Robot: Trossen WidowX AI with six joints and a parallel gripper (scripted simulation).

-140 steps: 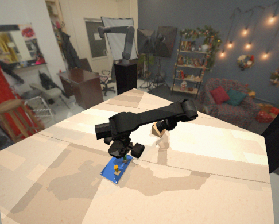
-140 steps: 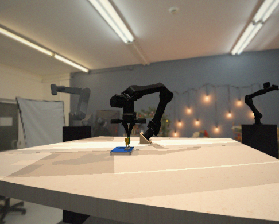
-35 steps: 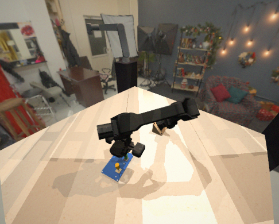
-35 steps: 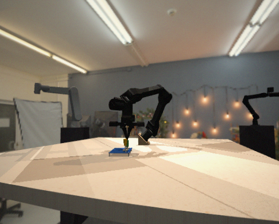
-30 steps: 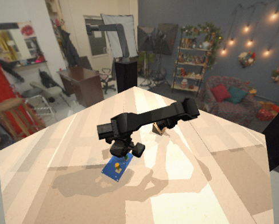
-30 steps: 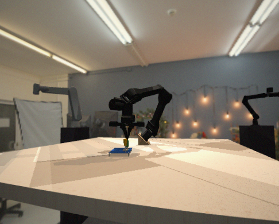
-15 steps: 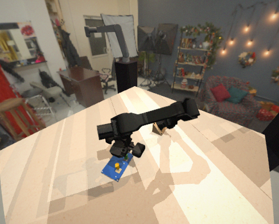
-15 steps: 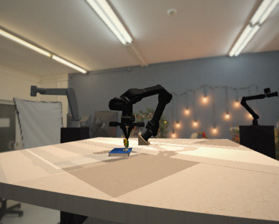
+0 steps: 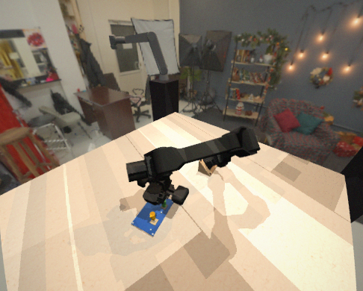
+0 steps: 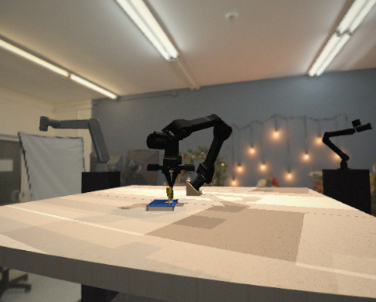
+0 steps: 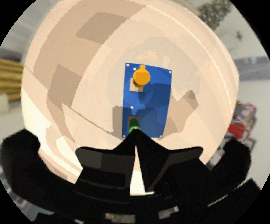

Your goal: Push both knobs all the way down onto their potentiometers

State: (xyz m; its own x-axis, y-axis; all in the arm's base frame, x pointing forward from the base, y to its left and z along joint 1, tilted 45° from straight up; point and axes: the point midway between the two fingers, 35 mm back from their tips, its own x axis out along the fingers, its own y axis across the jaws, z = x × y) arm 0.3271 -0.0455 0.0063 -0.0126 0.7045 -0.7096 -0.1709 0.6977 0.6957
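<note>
Right now the green knob is 1 cm below my gripper tip. The rest, counted from my gripper tip: orange-yellow knob: 7 cm ahead, 1 cm to the left.
</note>
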